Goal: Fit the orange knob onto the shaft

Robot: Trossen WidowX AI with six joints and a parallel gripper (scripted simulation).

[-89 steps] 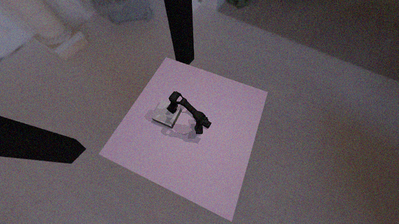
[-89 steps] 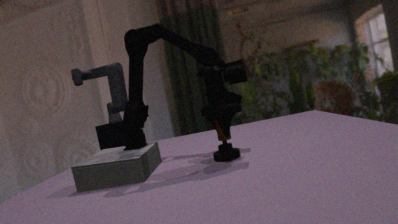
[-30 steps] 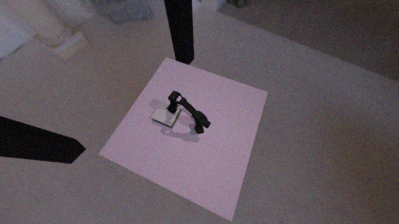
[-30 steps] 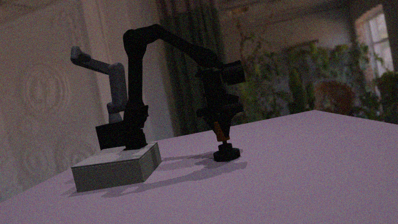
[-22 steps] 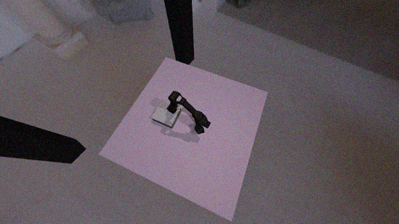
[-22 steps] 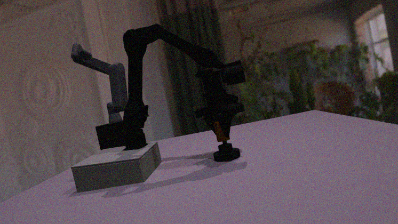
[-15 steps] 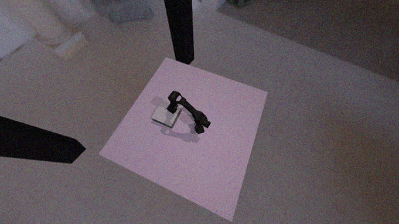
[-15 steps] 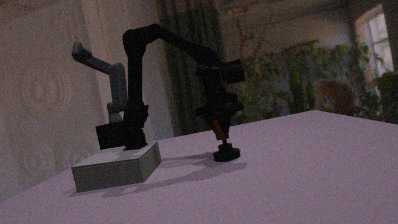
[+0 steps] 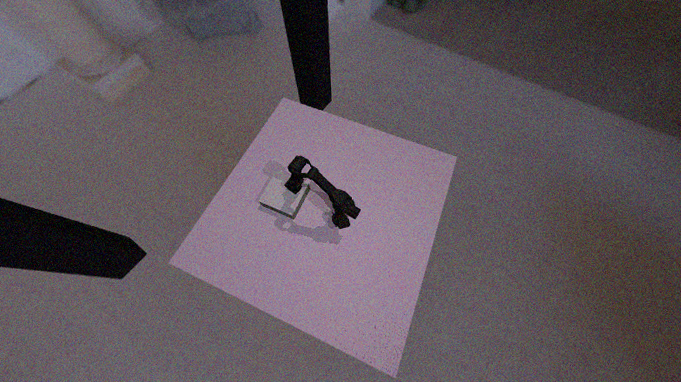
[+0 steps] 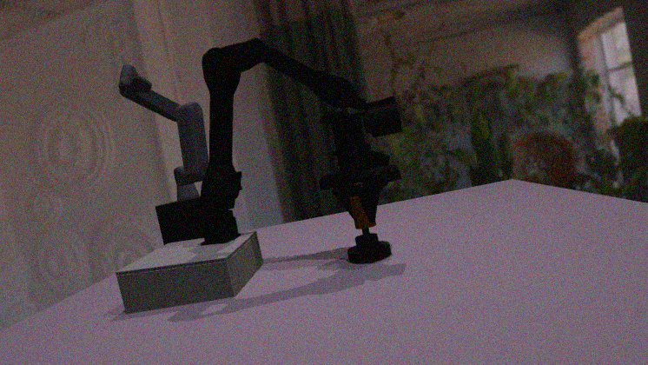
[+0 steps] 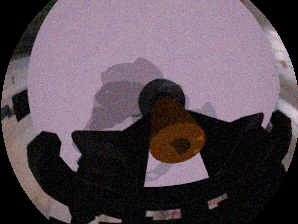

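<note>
Now: gripper tip 20 mm below the orange knob. Round my gripper tip: round pedestal 40 mm below.
</note>
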